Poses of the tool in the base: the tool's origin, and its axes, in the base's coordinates. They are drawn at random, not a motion.
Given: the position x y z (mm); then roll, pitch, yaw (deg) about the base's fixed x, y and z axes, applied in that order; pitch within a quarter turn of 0, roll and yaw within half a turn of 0.
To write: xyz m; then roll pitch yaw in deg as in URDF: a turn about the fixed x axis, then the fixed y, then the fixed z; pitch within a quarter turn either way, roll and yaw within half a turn. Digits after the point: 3 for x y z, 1 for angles.
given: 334, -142, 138, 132.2, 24.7, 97.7
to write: 0.334, -0.142, 0.138, 132.2, 24.7, 97.7
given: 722, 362, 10, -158.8, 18.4, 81.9
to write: 0.722, 0.362, 0.010, -158.8, 18.4, 81.9
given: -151, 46, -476, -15.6, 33.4, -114.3
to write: -0.151, 0.046, -0.476, -15.6, 33.4, -114.3
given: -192, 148, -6, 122.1, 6.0, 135.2
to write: -0.192, 0.148, -0.006, 122.1, 6.0, 135.2
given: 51, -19, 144, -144.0, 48.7, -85.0
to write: 0.051, -0.019, 0.144, -144.0, 48.7, -85.0
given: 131, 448, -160, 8.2, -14.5, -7.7
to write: 0.131, 0.448, -0.160, 8.2, -14.5, -7.7
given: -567, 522, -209, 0.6, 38.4, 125.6
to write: -0.567, 0.522, -0.209, 0.6, 38.4, 125.6
